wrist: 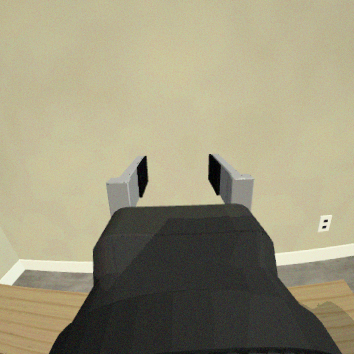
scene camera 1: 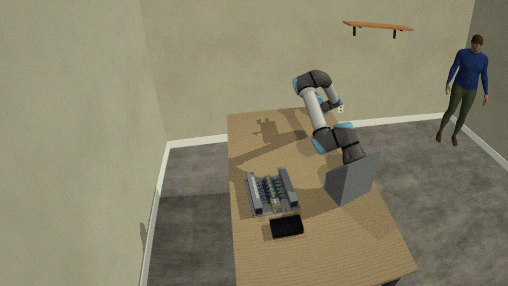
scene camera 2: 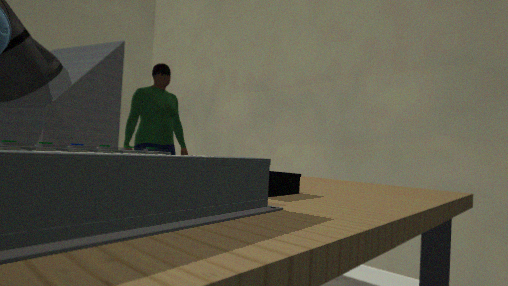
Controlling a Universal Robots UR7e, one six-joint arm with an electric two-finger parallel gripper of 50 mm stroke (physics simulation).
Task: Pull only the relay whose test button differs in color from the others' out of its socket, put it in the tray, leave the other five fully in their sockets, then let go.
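Places are measured from the arm's base along level axes (x left, y back, z up), in millimetres.
Pixels of known places: gripper, fingertip midpoint: [wrist: 177,167]; arm's base at its link origin: [scene camera 1: 355,160] [scene camera 2: 29,81].
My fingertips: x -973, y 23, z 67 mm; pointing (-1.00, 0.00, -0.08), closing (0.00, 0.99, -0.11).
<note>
Ahead of a thing's pixels: the offset from my fingertips to its middle. Level surfaces: height alone.
A row of small relays {dx +879, dy -507, dz -219 mm} [scene camera 1: 270,188] stands in sockets between two grey ducts; they are too small there to tell apart. In scene camera 2, green test buttons {dx +817, dy -496, dz -198 mm} [scene camera 2: 45,143] and one blue test button [scene camera 2: 77,145] show just above the near duct's top edge; the relay bodies are hidden. The black tray {dx +1159, dy -493, dz -249 mm} [scene camera 1: 288,233] [scene camera 2: 284,185] lies beside the relay panel's end. My gripper [wrist: 177,167] is open and empty, its fingers wide apart, with the wall behind them. In scene camera 1 it is hidden behind the grey upright panel, away from the relays.
The grey upright panel [scene camera 1: 357,180] [scene camera 2: 97,100] stands on the wooden table {dz -266 mm} [scene camera 1: 320,250] beside the arm. The grey ducts [scene camera 1: 289,188] [scene camera 2: 150,195] rise along both sides of the relays. A person in blue [scene camera 1: 471,70] and one in green [scene camera 2: 157,115] stand beyond the table.
</note>
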